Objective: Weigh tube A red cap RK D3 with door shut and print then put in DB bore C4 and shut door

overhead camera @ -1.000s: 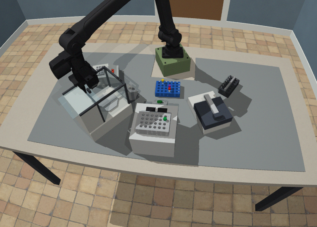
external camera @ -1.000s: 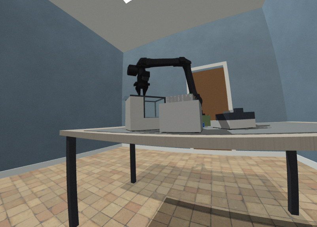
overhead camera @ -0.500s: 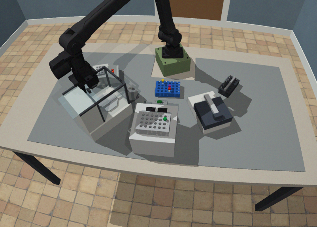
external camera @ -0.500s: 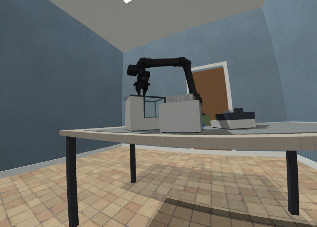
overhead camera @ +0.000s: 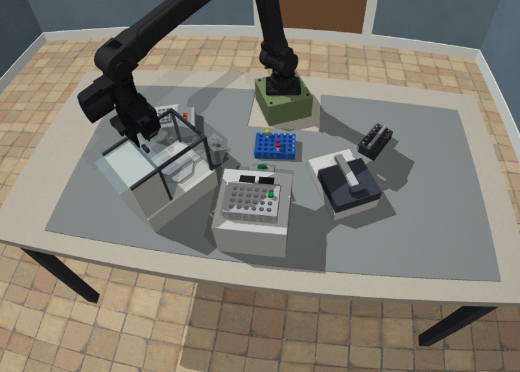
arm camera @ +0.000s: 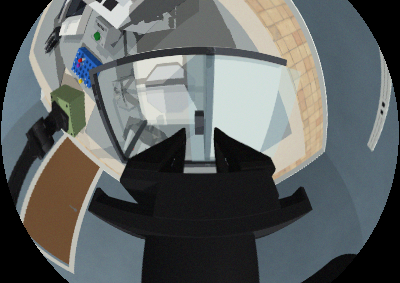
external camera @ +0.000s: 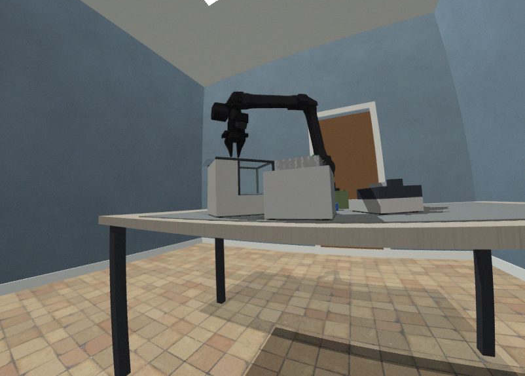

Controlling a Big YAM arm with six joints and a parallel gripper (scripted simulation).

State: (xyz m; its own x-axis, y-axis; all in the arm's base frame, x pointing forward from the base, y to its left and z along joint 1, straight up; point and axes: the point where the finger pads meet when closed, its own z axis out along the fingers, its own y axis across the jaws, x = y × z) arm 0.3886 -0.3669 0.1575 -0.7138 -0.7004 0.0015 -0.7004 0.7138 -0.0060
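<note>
The balance door is 2 cm ahead of my hand, 2 cm to the right of it and 3 cm below it. Also, from my hand: blue tube rack RK: 18 cm behind, 34 cm to the left, 23 cm below; then grey well block: 13 cm ahead, 28 cm to the left, 9 cm below; then spectrophotometer SP: 2 cm behind, 54 cm to the left, 18 cm below.
</note>
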